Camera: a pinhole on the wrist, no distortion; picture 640 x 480 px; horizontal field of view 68.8 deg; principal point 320.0 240.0 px. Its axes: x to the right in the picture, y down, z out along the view. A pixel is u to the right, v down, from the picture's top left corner.
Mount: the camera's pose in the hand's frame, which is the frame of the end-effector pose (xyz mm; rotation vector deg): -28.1 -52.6 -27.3 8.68 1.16 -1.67
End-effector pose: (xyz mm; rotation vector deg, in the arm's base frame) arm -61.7 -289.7 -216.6 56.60 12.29 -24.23
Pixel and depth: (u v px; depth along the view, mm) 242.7 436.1 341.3
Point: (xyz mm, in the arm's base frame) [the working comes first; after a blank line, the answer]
In the camera's frame: -56.5 143.2 341.3

-116.0 -533.3 19.0
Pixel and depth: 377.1 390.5 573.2
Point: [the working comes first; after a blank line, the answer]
In the camera's frame: 70.0 184.6 573.2

0.0 -760.8 98.1
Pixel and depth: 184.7 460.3 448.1
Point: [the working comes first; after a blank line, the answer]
In the camera's frame: -129.7 211.2 448.1

-156.7 -589.7 147.7
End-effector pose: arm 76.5 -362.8 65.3 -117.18 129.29 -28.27
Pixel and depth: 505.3 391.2 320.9
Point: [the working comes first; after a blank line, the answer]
In the camera's frame: 127.2 103.8 320.9

142.1 -528.0 -202.4
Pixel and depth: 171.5 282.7 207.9
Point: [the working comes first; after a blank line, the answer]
In the camera's frame: -66.1 19.0 207.9

194.4 -315.3 -105.7
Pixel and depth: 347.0 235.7 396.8
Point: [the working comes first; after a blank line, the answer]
In the camera's frame: 22.9 -3.7 396.8

280.5 -444.3 -247.3
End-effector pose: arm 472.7 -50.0 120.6 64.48 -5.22 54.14
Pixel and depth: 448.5 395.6 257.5
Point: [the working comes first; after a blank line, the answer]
In the camera's frame: 70.8 85.7 257.5

600.7 -211.1 251.4
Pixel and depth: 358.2 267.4 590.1
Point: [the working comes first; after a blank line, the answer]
In the camera's frame: 48.2 34.6 590.1

780.0 -488.2 320.7
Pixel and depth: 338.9 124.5 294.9
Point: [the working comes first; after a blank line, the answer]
In the camera's frame: 11.9 -72.9 294.9

676.3 -276.5 109.9
